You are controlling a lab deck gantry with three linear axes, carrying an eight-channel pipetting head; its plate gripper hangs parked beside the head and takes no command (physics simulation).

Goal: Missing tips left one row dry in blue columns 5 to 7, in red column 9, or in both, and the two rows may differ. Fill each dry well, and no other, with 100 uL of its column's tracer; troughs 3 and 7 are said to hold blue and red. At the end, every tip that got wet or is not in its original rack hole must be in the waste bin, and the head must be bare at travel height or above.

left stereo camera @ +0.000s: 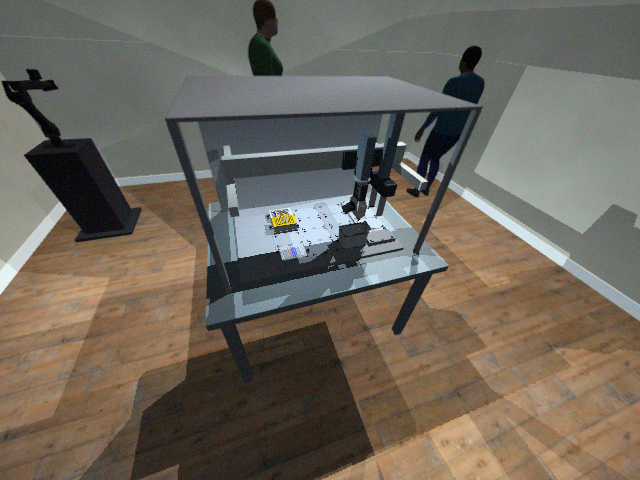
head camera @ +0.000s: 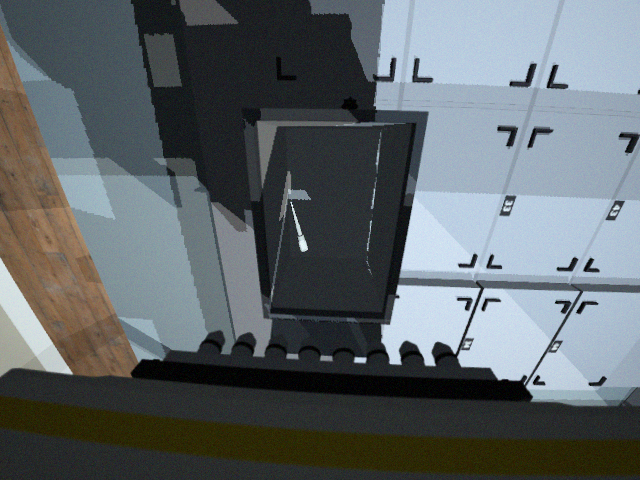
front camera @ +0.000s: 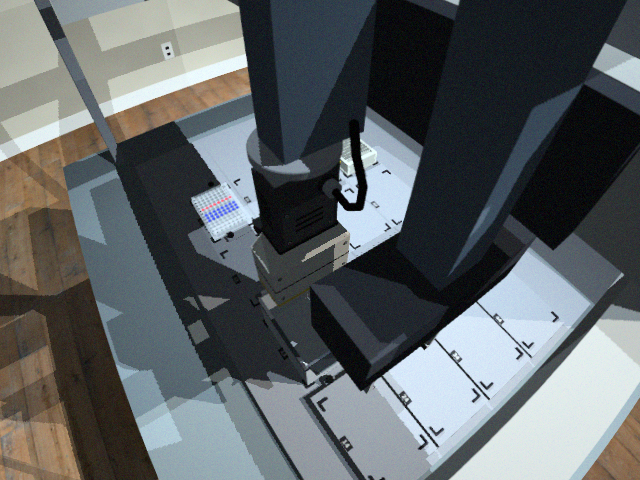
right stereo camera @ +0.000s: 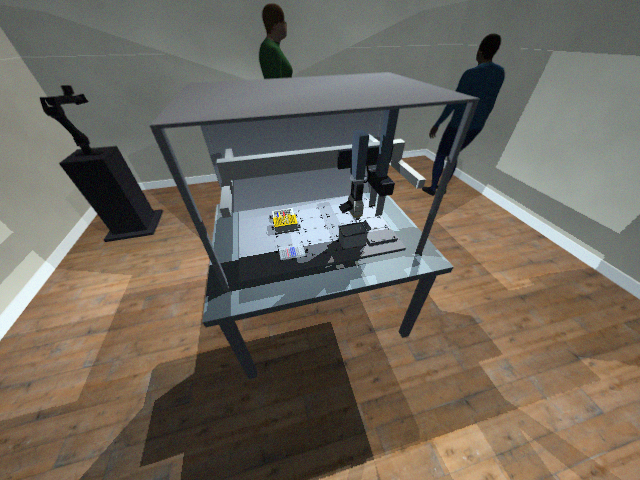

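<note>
The pipetting head [front camera: 302, 263] [left stereo camera: 358, 205] [right stereo camera: 356, 205] is above the waste bin [head camera: 336, 115] [left stereo camera: 353, 237] [right stereo camera: 352, 237]. Its nozzles [head camera: 309, 353] are bare in the head camera. One pale tip [head camera: 298, 230] lies in the bin. The well plate [front camera: 219, 209] [left stereo camera: 292, 252] [right stereo camera: 292, 252] shows one red and several blue columns; single wells are too small to judge. The yellow tip rack [left stereo camera: 283, 220] [right stereo camera: 285, 221] stands behind the plate. The white trough block [front camera: 360, 155] is partly hidden by the head column. The parked plate gripper [left stereo camera: 376, 209] [right stereo camera: 375, 209] hangs with its fingers apart, holding nothing.
The gripper's dark carriage block [front camera: 379, 310] covers part of the bin in the front camera. A low flat carrier [left stereo camera: 381, 237] [right stereo camera: 382, 237] lies right of the bin. Frame posts [left stereo camera: 193, 191] [right stereo camera: 183, 191] stand at the table corners. Two people stand behind the table.
</note>
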